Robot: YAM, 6 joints.
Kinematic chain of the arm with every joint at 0, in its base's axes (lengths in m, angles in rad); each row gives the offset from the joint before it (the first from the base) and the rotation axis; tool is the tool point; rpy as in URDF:
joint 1: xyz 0 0 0.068 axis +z
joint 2: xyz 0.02 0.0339 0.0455 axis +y
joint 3: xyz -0.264 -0.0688 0 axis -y
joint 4: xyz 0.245 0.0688 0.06 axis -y
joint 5: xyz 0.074 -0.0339 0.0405 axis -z
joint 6: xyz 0.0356 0 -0.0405 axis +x
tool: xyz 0 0 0 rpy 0 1.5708 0
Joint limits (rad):
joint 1: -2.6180..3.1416
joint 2: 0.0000..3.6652
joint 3: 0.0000..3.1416
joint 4: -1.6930..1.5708
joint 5: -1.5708..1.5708
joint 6: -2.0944..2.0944
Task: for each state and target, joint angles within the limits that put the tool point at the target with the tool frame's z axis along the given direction. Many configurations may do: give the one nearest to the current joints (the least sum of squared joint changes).
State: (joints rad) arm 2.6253 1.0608 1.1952 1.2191 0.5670 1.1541
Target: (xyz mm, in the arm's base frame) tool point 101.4 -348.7 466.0 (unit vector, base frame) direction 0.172 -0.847 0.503
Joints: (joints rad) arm 1.8614 0.1777 1.6226 1.1679 -0.0780 1.1541
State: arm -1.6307 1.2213 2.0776 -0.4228 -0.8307 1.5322
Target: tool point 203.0 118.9 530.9 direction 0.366 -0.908 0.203
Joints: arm -2.4692 0.5270 2.2416 -1.0859 -1.2183 1.5322
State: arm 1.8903 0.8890 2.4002 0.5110 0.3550 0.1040
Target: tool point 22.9 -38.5 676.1 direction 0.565 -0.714 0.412
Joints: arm 1.7800 1.5856 2.8019 1.4576 0.4166 0.1040
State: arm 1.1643 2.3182 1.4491 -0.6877 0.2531 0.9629
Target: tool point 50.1 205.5 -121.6 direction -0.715 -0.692 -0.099
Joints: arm 1.2536 3.0401 1.3608 -1.3503 -0.4819 0.9629
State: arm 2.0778 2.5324 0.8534 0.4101 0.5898 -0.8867
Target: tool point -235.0 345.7 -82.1 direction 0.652 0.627 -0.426
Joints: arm 2.2446 2.7367 1.4999 -0.1412 1.1218 -0.8867
